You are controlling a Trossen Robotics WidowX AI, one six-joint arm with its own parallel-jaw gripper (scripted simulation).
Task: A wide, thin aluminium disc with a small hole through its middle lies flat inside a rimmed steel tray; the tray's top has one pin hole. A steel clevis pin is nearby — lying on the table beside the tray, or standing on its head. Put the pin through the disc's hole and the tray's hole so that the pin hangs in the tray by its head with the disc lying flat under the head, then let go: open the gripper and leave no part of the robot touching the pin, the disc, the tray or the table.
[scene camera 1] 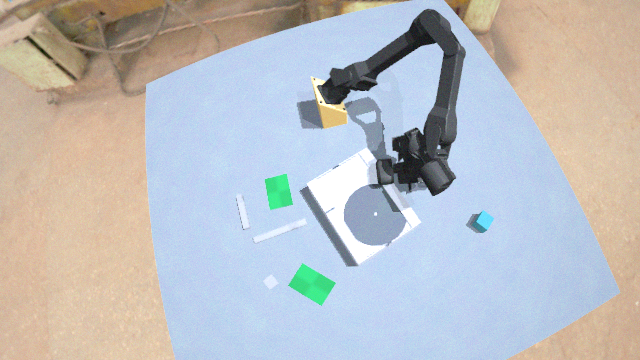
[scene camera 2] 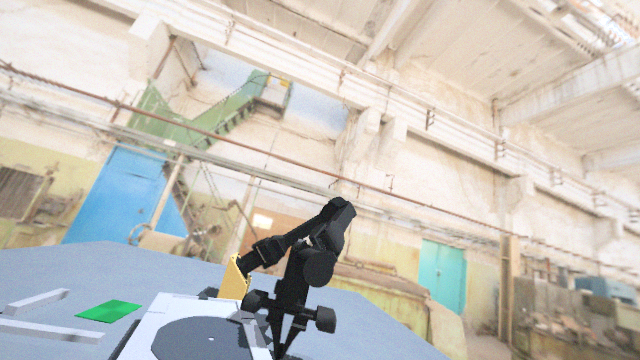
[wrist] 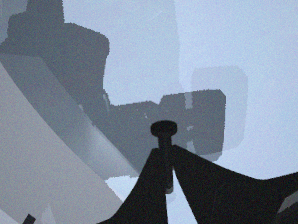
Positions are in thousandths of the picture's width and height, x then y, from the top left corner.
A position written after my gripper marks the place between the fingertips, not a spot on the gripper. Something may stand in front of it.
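Note:
My gripper (scene camera 1: 638, 504), the same gripper (wrist: 552, 681) in the wrist view, carries a steel clevis pin (wrist: 549, 583). Present as well: a white steel tray (wrist: 163, 783) and a grey aluminium disc (scene camera 1: 588, 640). In the wrist view the disc is out of frame.

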